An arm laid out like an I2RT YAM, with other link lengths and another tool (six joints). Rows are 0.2 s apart.
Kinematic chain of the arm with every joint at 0, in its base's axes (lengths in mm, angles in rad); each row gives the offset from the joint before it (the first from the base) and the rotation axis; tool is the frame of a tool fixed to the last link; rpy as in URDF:
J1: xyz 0 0 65.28 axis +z
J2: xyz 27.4 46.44 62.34 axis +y
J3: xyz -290.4 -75.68 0 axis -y
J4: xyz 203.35 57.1 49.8 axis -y
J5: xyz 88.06 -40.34 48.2 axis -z
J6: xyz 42.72 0 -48.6 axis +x
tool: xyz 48 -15 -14 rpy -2.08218 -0.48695 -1.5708
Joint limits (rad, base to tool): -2.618..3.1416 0..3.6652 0..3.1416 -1.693..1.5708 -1.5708..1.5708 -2.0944..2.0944
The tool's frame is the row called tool.
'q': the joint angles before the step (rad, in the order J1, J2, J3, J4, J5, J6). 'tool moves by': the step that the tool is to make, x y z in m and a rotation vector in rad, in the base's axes. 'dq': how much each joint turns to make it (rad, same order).
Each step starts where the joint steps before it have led.
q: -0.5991, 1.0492, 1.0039, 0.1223, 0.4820, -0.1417
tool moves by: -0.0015, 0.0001, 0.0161, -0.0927, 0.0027, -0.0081
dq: -0.0001, 0.0000, 0.0000, 0.0911, -0.0016, -0.0885
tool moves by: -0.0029, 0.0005, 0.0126, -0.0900, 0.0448, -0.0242
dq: -0.0001, -0.0001, -0.0002, 0.0675, 0.0037, -0.1156
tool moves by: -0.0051, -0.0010, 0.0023, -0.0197, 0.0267, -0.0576
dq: 0.0001, 0.0001, 0.0000, 0.0139, 0.0485, -0.0507
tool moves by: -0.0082, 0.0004, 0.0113, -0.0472, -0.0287, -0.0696
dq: -0.0001, 0.0001, 0.0003, 0.0764, 0.0602, -0.0491
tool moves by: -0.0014, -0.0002, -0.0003, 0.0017, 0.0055, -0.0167
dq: 0.0004, -0.0001, -0.0001, -0.0006, 0.0156, -0.0086
